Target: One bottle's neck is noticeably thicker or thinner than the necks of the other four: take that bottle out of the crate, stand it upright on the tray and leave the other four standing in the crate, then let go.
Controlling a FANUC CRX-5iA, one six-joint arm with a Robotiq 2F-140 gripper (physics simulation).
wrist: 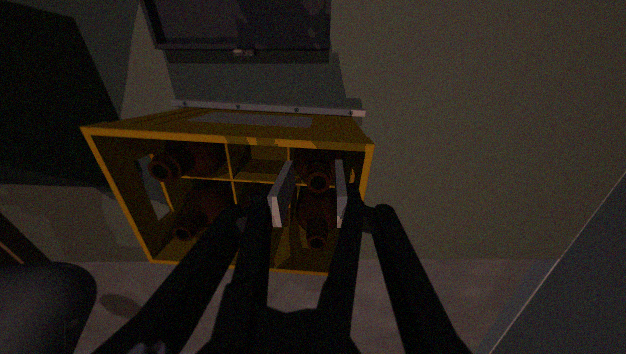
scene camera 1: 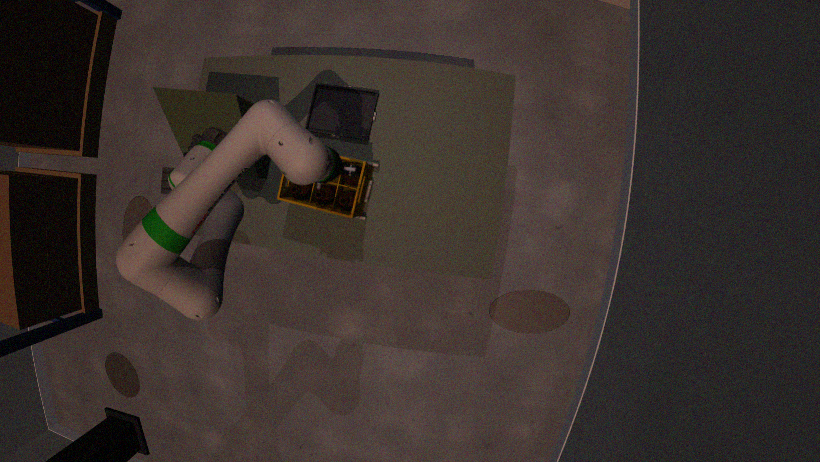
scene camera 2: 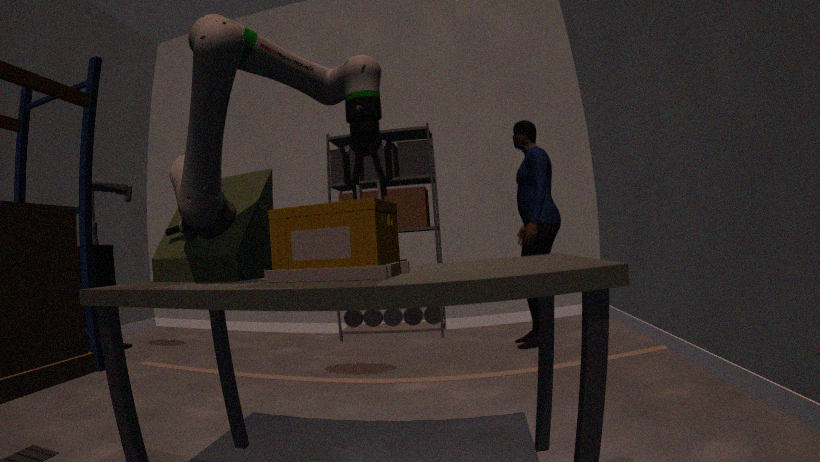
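Observation:
The yellow crate has six compartments; its far middle one looks empty in the wrist view. Brown bottles stand in it: far left, near left, far right and near right. The near middle compartment is mostly hidden behind a finger. Which neck differs is hard to tell in the dim light. My gripper is open and empty, pointing down at about the crate's rim height. Its pads stand either side of the far right bottle's neck in the wrist view. The dark tray holds no bottle.
Pale strips border the crate's base on the table. The tray lies beyond the crate's labelled long side in the wrist view. A sloped green block stands by the arm's base. A person stands behind.

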